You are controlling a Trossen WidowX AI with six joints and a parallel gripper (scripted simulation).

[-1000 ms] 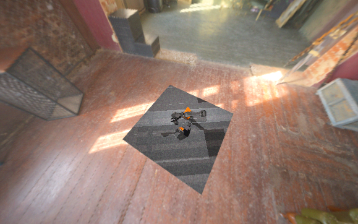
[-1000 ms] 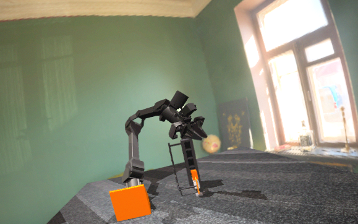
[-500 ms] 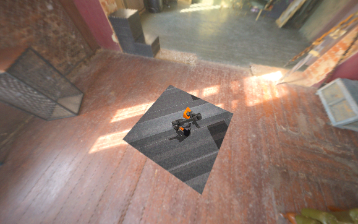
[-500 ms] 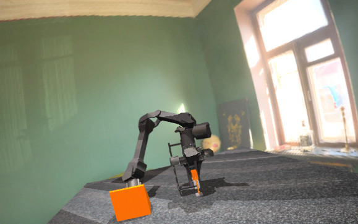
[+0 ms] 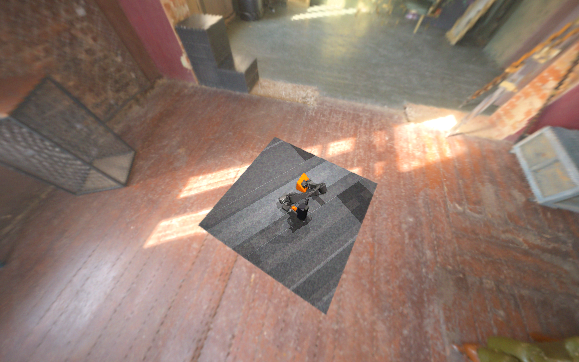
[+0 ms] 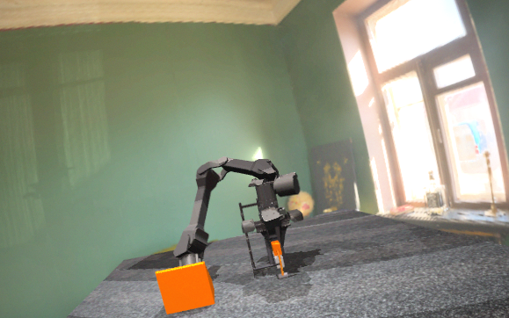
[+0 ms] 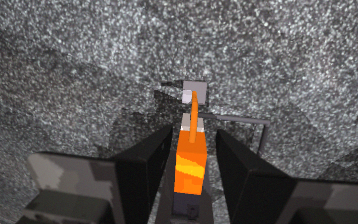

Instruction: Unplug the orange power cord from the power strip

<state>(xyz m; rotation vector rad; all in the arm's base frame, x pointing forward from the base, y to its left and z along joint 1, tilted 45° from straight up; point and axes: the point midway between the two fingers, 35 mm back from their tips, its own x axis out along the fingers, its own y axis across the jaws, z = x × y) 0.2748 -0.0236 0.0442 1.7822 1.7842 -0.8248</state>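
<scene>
The orange plug lies 6 cm to the left of my gripper tip and 1 cm below it.
</scene>
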